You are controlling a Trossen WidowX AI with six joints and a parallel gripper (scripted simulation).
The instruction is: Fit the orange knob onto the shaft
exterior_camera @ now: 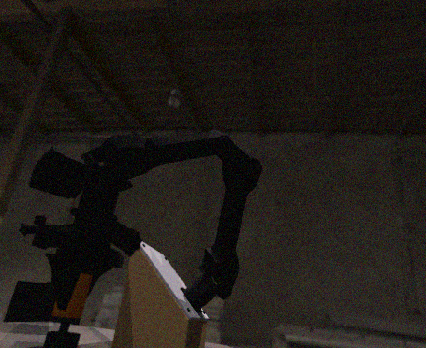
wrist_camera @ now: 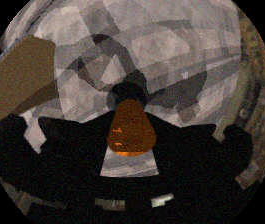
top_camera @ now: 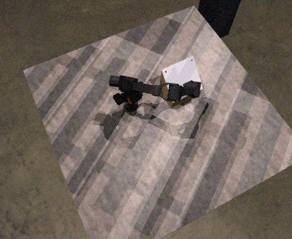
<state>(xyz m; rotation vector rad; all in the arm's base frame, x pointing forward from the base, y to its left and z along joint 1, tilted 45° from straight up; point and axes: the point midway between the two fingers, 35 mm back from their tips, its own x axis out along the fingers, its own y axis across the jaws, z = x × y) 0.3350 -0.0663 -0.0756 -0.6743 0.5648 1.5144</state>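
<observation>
My gripper tip is now 20 mm below the orange knob. Also, from my gripper tip: dark pedestal: 40 mm below.
</observation>
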